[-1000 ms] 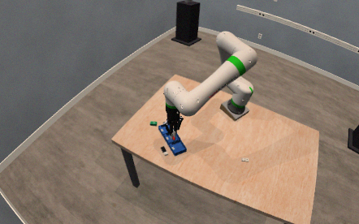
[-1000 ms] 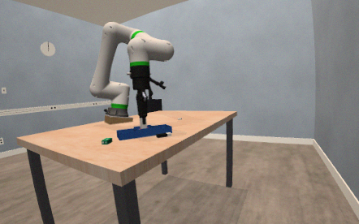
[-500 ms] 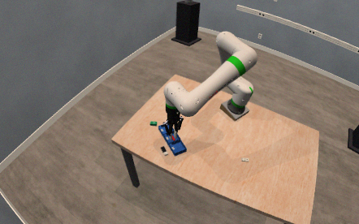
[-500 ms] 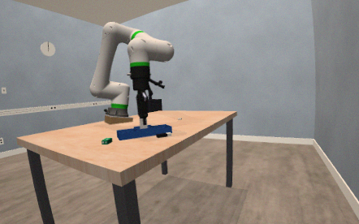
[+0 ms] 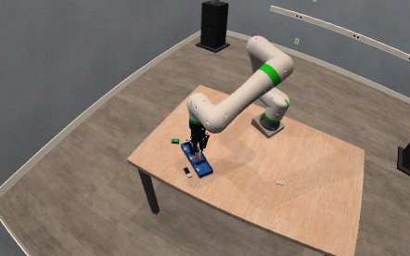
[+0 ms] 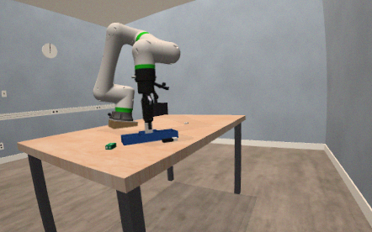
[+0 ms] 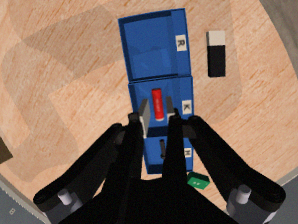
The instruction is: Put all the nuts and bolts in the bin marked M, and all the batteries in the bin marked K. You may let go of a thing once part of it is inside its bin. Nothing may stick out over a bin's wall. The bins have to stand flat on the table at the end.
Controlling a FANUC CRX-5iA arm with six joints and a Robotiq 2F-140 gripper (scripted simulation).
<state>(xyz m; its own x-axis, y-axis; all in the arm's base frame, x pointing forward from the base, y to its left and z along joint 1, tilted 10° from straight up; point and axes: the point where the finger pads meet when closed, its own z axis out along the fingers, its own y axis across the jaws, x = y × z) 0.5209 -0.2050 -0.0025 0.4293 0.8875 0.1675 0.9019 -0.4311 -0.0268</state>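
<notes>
Right now my hand is 1 cm short of the joined blue bins and 3 cm above it. Also, from my hand: red battery (4 cm below); green battery (1 cm behind, 20 cm to the right, 4 cm below); small dark bolt (4 cm behind, 8 cm to the right, 4 cm below).
</notes>
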